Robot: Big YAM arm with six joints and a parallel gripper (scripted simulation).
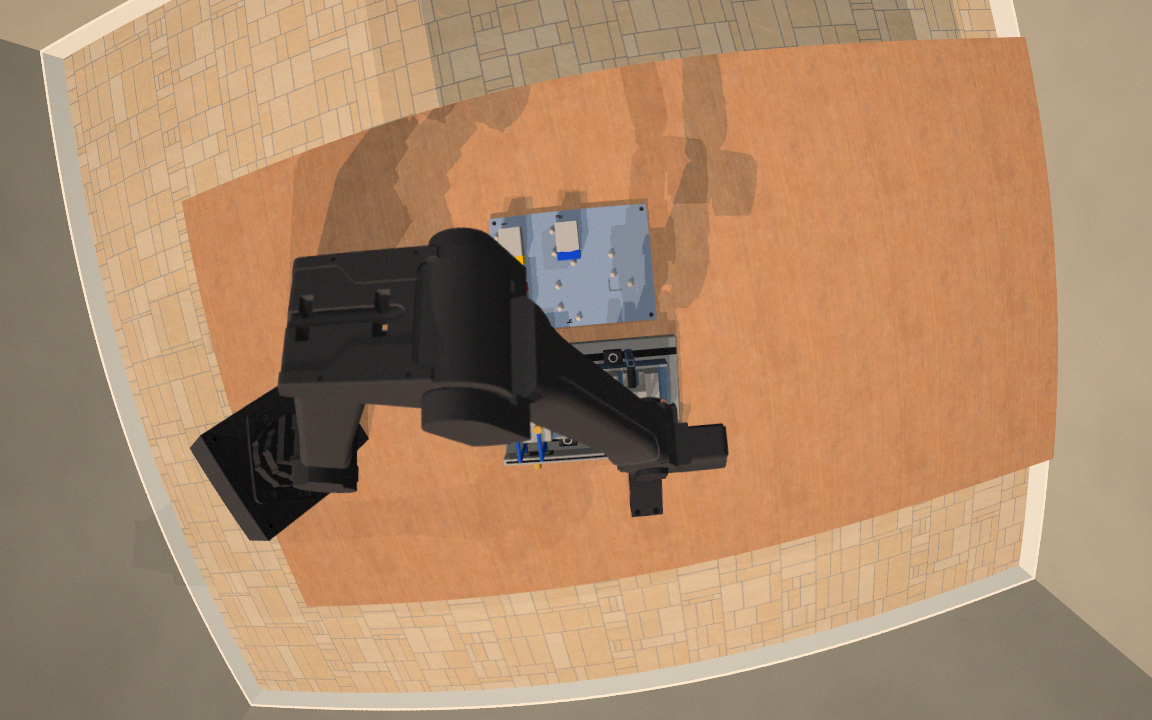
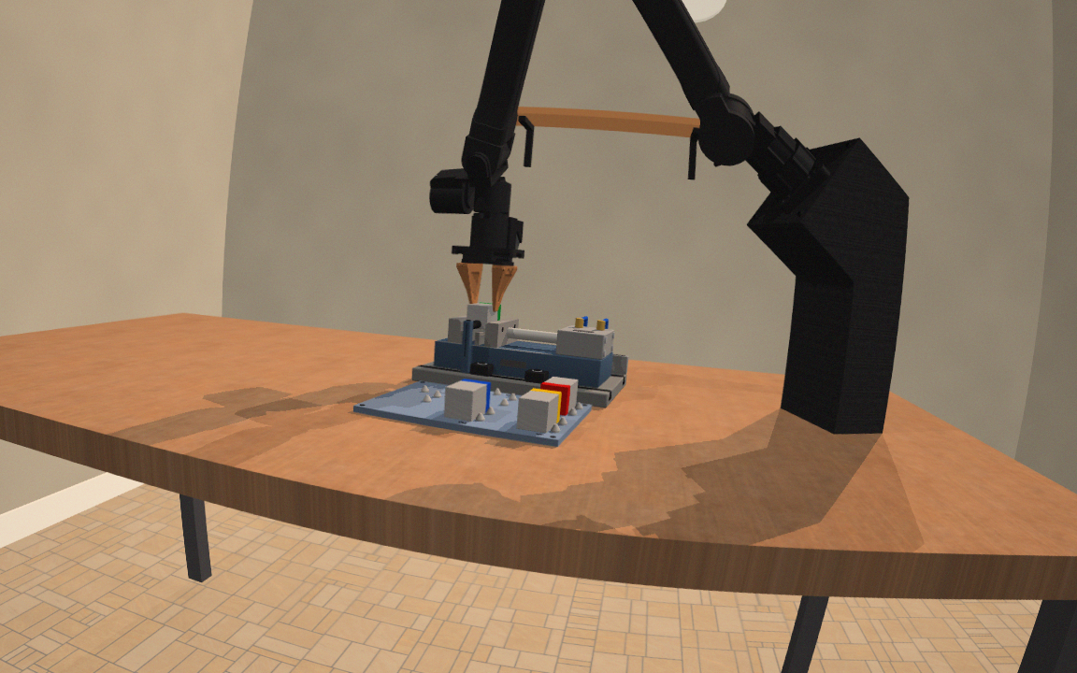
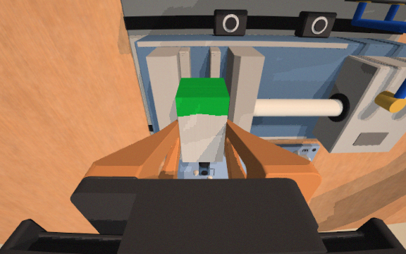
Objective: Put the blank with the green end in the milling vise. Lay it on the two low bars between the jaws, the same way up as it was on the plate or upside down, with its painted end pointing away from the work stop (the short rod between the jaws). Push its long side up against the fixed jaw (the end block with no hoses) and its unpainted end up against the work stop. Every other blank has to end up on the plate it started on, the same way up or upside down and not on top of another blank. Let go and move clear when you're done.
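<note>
Right now my hand is 20 mm above the green-ended blank. From my hand the other things lie so: moving jaw: 40 mm below, 30 mm behind, 10 mm to the right; pale rod: 80 mm behind, 40 mm below, 30 mm to the right; fixed jaw: 40 mm below, 30 mm ahead, 10 mm to the left.
</note>
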